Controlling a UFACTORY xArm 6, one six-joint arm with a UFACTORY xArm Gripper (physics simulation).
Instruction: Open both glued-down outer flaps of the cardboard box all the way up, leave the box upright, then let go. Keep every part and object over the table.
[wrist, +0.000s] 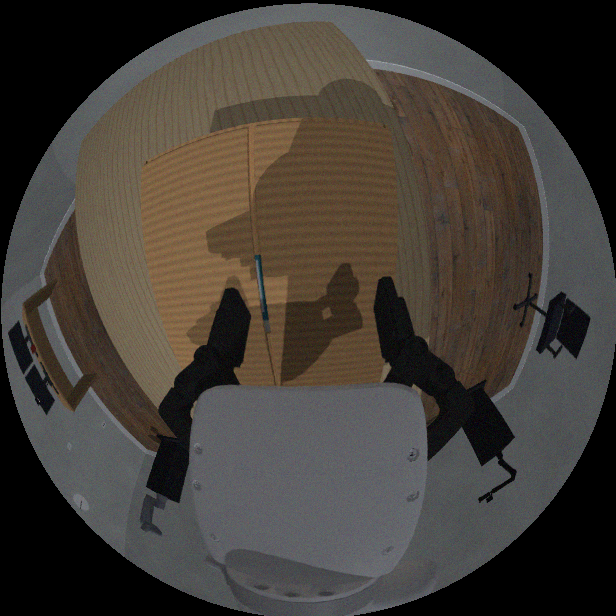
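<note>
The cardboard box (270, 247) fills the middle of the wrist view, seen from above. Its two outer flaps lie flat and closed, the left flap (195, 252) and the right flap (327, 229) meeting at a seam (252, 189) that runs up the view. A short blue strip (261, 287) lies along the seam near my fingers. My gripper (310, 304) hovers above the box top, open and empty, one black finger on each side of the seam. The arm's shadow falls across the right flap.
The box stands on a light wooden table (189, 86). A dark wood floor (476, 229) lies to the right. A wooden chair (48, 344) stands at the far left and a black stand with a monitor (560, 324) at the far right.
</note>
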